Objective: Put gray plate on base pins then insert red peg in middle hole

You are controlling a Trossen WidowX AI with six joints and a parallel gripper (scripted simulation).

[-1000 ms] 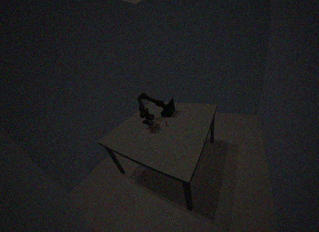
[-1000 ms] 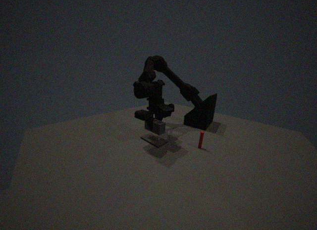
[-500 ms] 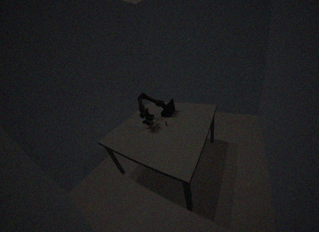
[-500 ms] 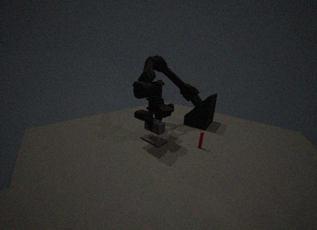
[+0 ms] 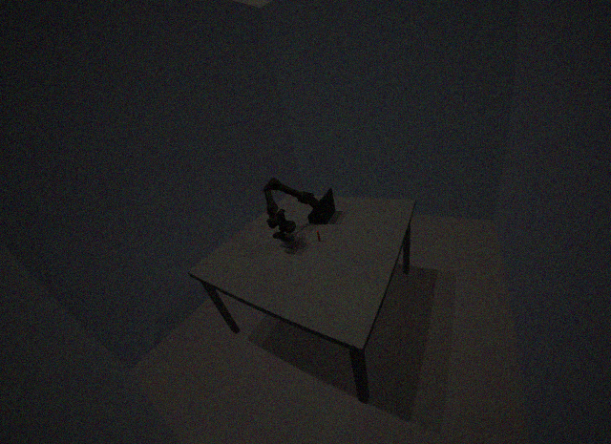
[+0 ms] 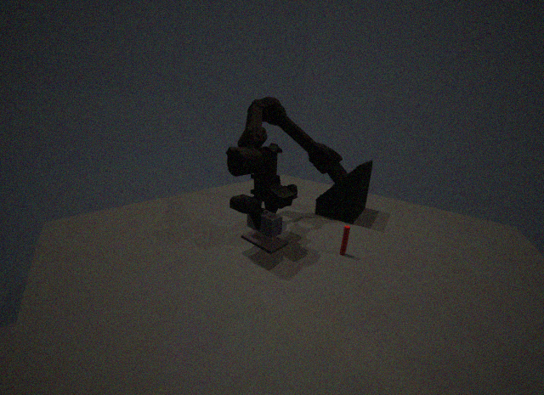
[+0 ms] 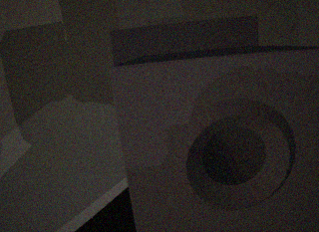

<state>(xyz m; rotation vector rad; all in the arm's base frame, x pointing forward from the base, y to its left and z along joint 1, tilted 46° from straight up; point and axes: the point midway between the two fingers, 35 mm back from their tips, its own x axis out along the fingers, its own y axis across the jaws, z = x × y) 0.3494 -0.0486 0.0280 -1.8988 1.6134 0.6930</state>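
My gripper tip is 40 mm above the base. The rest, counted from my gripper tip: red peg: 190 mm to the left, 110 mm behind; then gray plate: 30 mm above.
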